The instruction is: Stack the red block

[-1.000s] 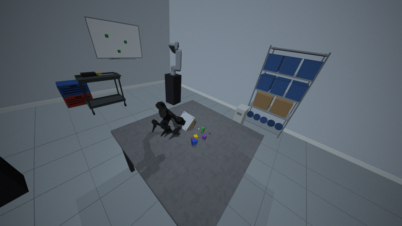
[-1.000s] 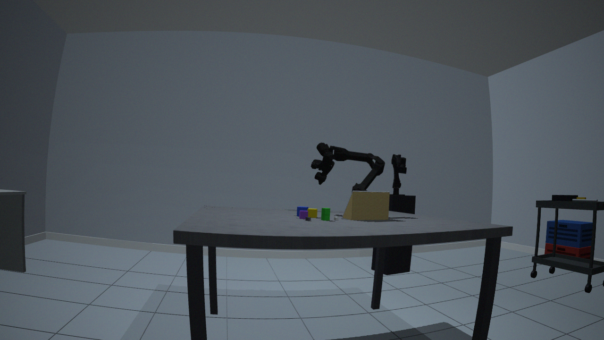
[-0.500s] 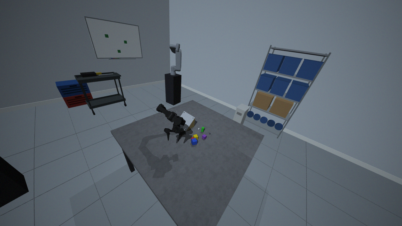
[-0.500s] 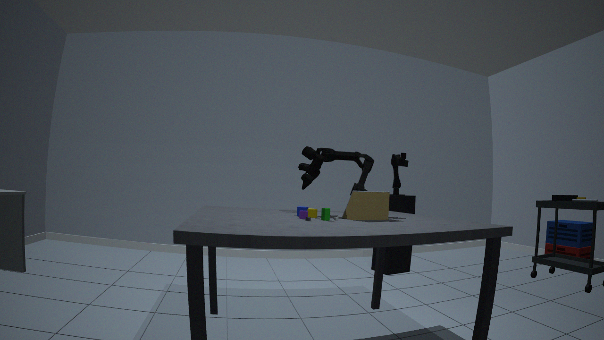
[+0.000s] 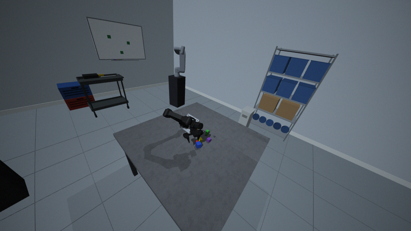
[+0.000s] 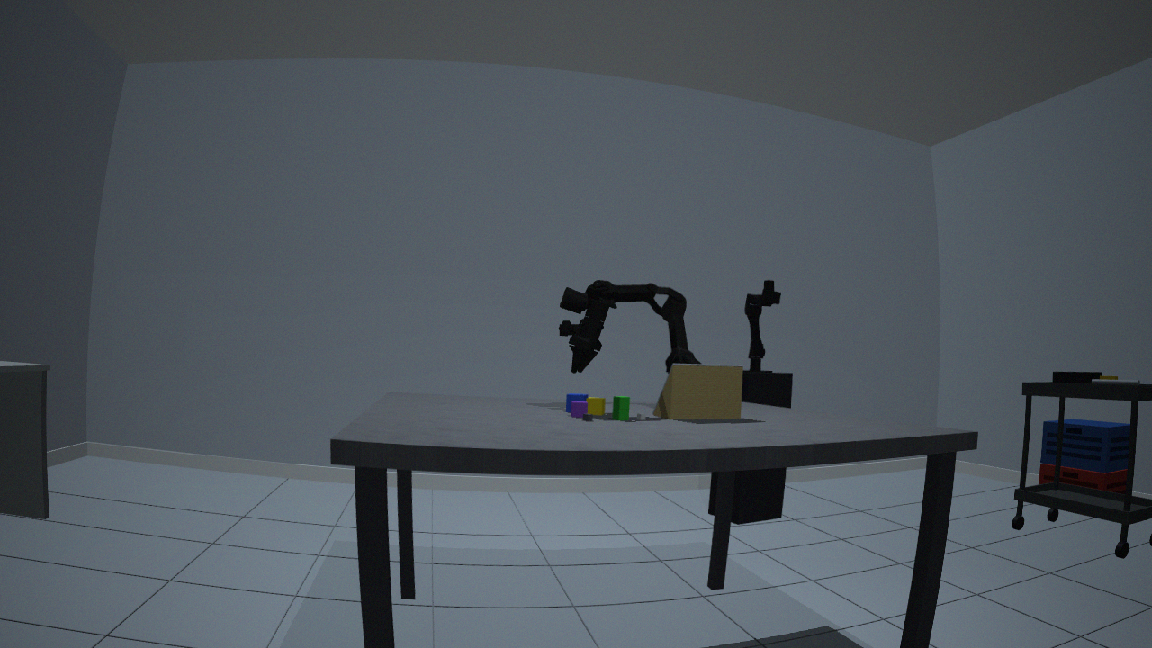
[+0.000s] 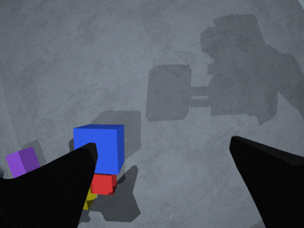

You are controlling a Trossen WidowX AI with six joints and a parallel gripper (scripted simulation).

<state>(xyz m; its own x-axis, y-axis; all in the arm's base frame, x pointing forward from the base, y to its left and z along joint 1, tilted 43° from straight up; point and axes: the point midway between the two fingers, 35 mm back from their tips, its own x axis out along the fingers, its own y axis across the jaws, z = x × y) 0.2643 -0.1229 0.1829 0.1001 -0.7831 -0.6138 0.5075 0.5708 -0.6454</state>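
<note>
The red block is 20 mm behind my gripper tip, 90 mm to the left of it and 90 mm below it. Also, from my gripper tip: purple block: 60 mm ahead, 200 mm to the left, 90 mm below; then blue block: 20 mm ahead, 70 mm to the left, 80 mm below; then yellow block: 10 mm behind, 130 mm to the left, 80 mm below.
</note>
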